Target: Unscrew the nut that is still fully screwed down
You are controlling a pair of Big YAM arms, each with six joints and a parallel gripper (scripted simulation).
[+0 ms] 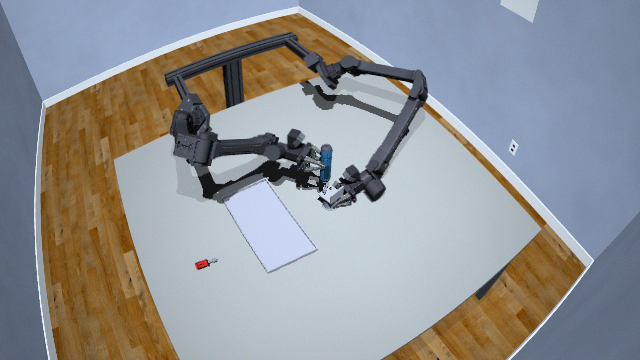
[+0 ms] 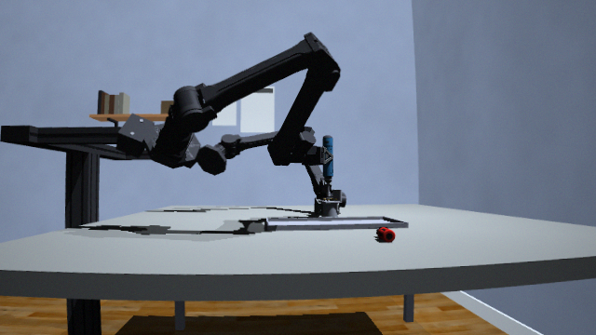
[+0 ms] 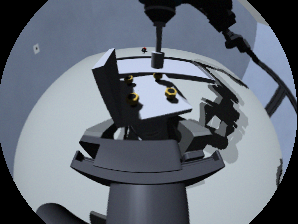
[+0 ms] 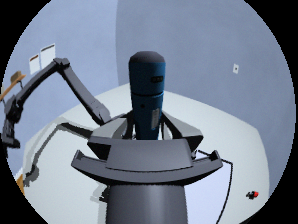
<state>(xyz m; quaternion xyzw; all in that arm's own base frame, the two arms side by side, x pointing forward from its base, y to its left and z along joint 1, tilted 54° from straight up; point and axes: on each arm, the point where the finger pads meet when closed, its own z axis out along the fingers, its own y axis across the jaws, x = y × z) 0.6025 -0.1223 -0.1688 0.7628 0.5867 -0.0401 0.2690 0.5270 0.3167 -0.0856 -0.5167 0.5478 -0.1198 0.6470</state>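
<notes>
My left hand is 50 mm below the bracket. Also, from my left hand: red tool 30 mm ahead, 590 mm to the right, 10 mm below.
</notes>
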